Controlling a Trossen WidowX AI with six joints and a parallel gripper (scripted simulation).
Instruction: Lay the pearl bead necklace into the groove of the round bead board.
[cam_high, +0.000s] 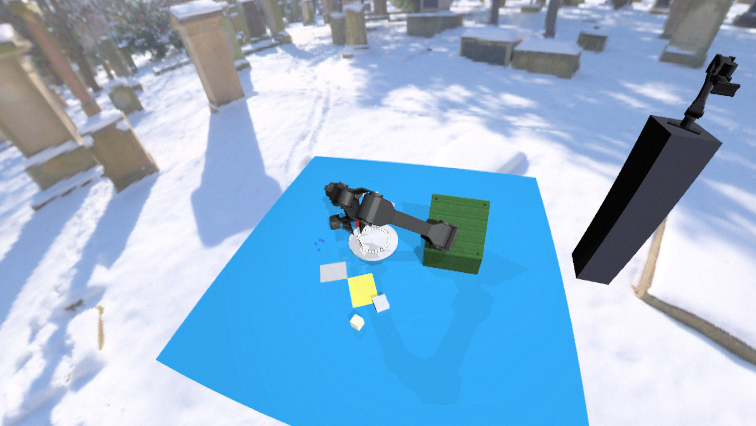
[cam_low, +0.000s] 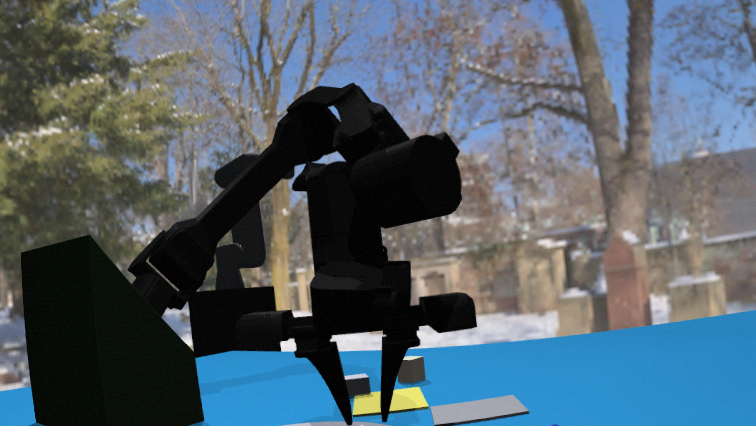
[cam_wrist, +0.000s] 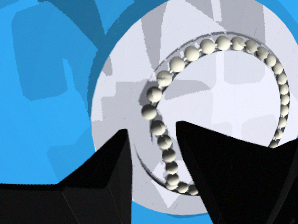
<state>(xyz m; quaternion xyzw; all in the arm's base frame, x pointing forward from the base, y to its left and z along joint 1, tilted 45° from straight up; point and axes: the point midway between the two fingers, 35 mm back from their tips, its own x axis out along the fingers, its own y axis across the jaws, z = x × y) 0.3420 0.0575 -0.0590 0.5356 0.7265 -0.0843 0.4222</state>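
Right now my gripper tip is 6 cm past the round white bead board, 1 cm to the left of it and 3 cm above it. Also, from my gripper tip: yellow tile 11 cm behind, 21 cm to the left, 4 cm below; then red object 5 cm ahead, 12 cm to the right, 4 cm below; then grey tile 3 cm ahead, 17 cm to the left, 4 cm below.
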